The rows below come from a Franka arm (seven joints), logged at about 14 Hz.
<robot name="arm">
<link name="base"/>
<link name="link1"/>
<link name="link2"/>
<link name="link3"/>
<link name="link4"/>
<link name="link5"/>
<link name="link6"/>
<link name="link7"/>
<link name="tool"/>
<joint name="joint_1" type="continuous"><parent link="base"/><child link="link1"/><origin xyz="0 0 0.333" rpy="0 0 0"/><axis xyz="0 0 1"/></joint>
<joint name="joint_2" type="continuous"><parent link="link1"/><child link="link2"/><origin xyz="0 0 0" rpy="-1.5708 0 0"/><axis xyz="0 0 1"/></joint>
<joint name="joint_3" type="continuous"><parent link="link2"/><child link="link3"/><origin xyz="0 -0.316 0" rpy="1.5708 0 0"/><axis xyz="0 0 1"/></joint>
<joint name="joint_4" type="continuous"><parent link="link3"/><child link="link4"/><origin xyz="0.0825 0 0" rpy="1.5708 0 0"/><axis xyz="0 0 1"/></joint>
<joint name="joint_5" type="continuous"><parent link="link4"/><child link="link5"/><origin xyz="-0.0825 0.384 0" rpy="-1.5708 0 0"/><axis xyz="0 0 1"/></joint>
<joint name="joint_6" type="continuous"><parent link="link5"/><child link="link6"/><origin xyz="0 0 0" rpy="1.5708 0 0"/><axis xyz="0 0 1"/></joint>
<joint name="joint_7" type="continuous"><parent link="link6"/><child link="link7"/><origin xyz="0.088 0 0" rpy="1.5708 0 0"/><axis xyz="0 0 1"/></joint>
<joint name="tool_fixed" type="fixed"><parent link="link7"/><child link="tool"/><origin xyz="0 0 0.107" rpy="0 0 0"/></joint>
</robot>
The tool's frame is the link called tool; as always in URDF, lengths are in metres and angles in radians. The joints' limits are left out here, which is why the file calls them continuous.
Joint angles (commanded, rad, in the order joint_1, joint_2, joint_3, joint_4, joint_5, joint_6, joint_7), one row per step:
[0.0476, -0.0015, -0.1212, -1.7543, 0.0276, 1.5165, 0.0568]
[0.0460, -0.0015, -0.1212, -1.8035, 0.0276, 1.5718, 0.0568]
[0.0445, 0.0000, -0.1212, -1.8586, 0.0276, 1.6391, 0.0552]
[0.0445, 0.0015, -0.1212, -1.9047, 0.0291, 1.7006, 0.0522]
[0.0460, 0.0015, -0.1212, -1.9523, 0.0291, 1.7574, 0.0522]
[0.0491, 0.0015, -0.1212, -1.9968, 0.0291, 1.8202, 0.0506]
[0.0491, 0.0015, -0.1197, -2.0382, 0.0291, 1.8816, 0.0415]
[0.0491, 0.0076, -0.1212, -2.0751, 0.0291, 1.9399, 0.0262]
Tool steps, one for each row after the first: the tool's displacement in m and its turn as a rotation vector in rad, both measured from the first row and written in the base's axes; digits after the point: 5 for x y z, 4 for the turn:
[0.00079, -0.00104, -0.01895, -0.0008, -0.0060, -0.0031]
[0.00145, -0.00204, -0.04061, -0.0019, -0.0167, -0.0048]
[0.00177, -0.00206, -0.05845, -0.0016, -0.0307, -0.0040]
[0.00020, -0.00131, -0.07635, -0.0028, -0.0399, -0.0041]
[-0.00084, 0.00023, -0.09228, -0.0045, -0.0581, -0.0011]
[-0.00220, 0.00092, -0.10671, -0.0049, -0.0784, 0.0078]
[-0.00317, 0.00004, -0.12236, -0.0049, -0.0941, 0.0199]

